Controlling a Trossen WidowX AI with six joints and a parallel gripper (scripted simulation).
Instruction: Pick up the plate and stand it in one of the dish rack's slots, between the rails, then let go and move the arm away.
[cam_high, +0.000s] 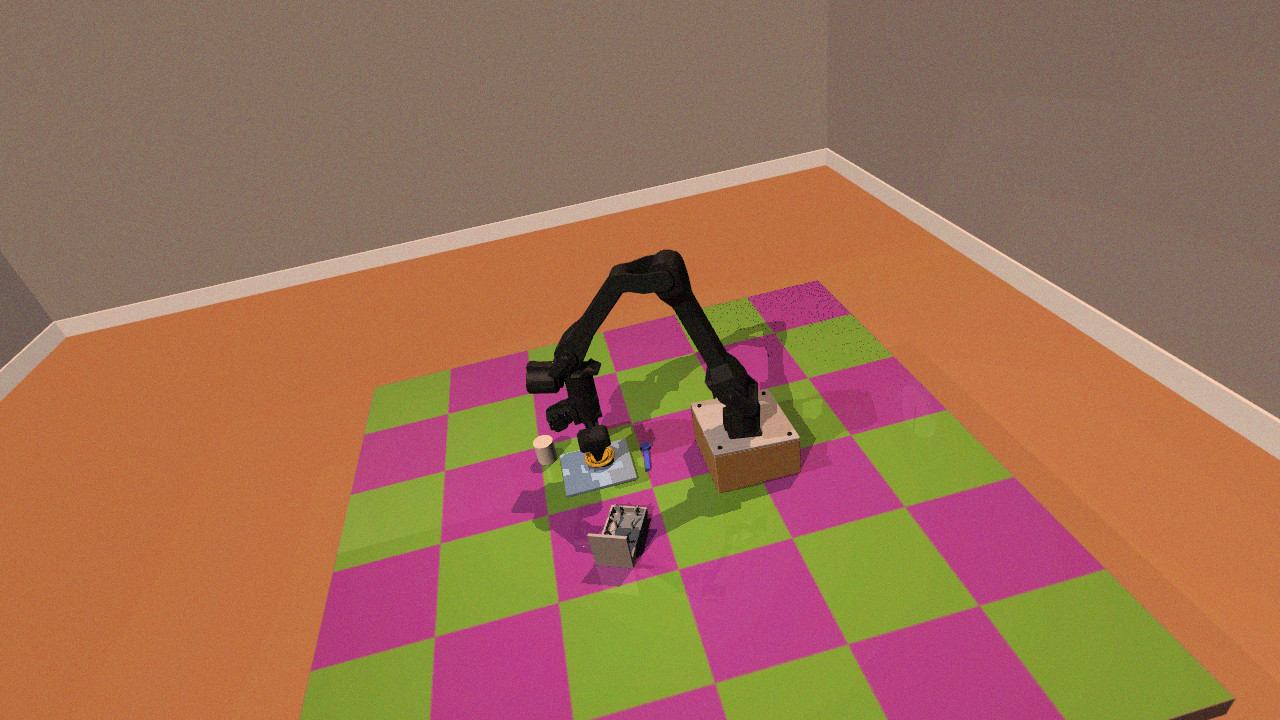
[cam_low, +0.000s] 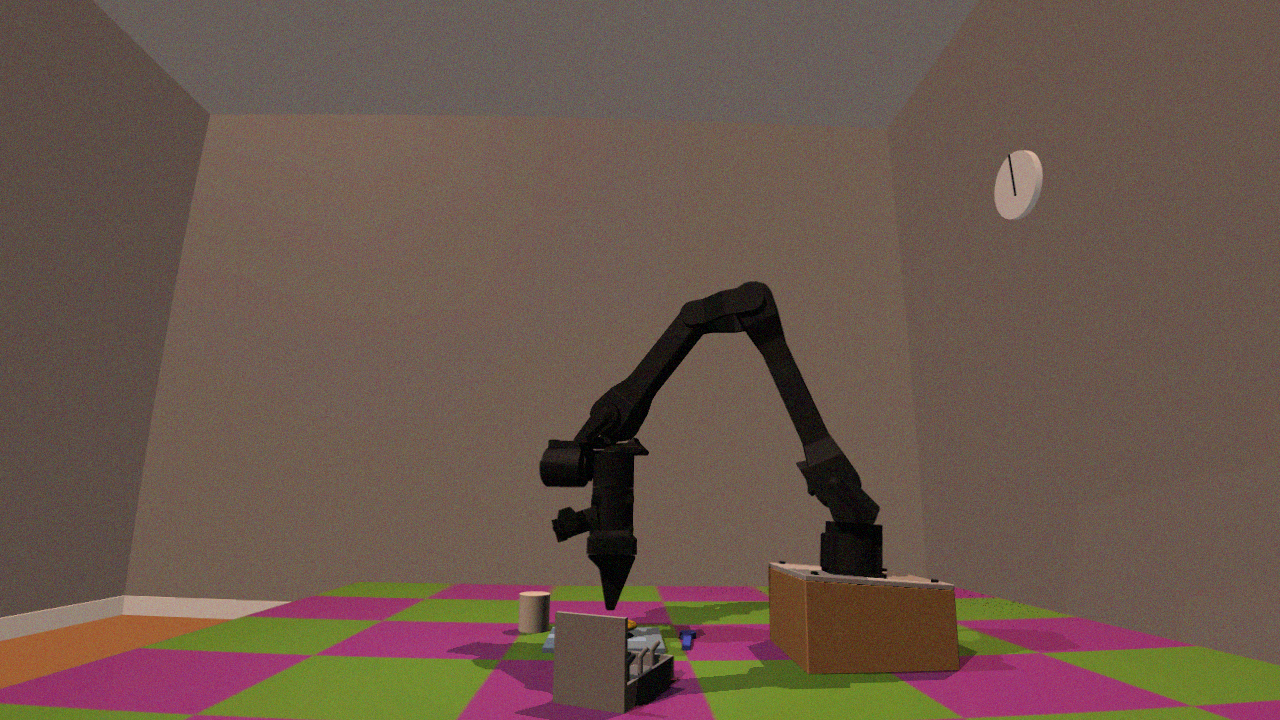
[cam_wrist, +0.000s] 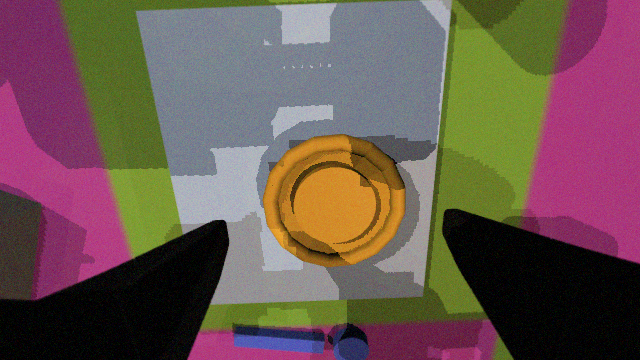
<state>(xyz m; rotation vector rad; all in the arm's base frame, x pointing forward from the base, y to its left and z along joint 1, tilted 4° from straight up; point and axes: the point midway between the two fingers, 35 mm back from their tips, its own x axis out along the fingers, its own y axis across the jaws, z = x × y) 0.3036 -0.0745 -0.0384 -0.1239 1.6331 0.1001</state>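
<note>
The yellow plate lies 30 mm below my gripper tip. Round my gripper tip: beige cylinder: 120 mm ahead, 40 mm to the right, 20 mm below; then blue spoon: 100 mm behind, 40 mm below; then light blue mat: 40 mm below, 10 mm to the left.
</note>
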